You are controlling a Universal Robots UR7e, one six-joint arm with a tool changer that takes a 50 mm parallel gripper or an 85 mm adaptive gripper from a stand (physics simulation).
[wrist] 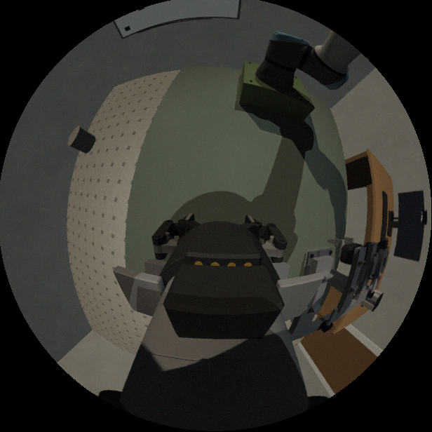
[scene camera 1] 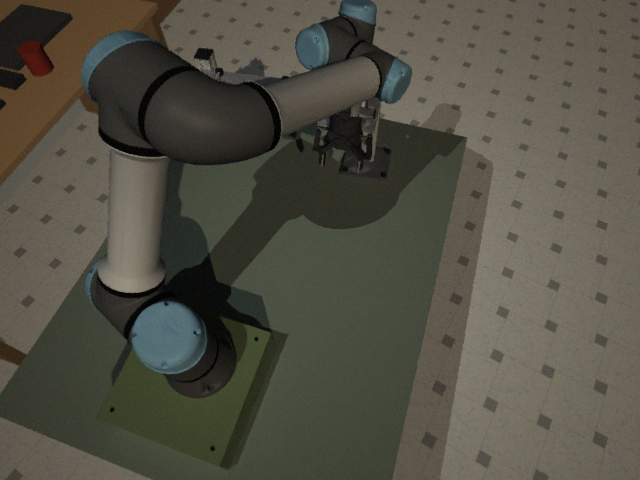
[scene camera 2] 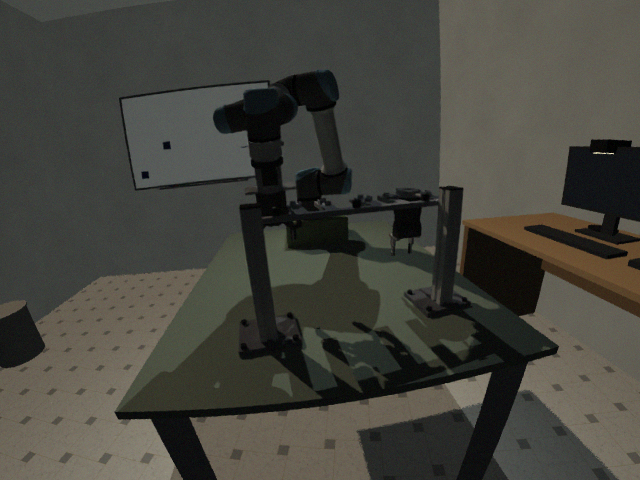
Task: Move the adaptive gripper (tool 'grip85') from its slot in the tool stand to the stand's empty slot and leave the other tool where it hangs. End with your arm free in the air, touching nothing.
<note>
In view: a slim parallel gripper (scene camera 2: 407, 224), an adaptive gripper (scene camera 1: 344, 134) and a tool stand (wrist: 354, 292).
The slim parallel gripper shows as well in the wrist view (wrist: 346, 245). The adaptive gripper is seen too in the wrist view (wrist: 218, 243) and in scene camera 2 (scene camera 2: 268, 197).
</note>
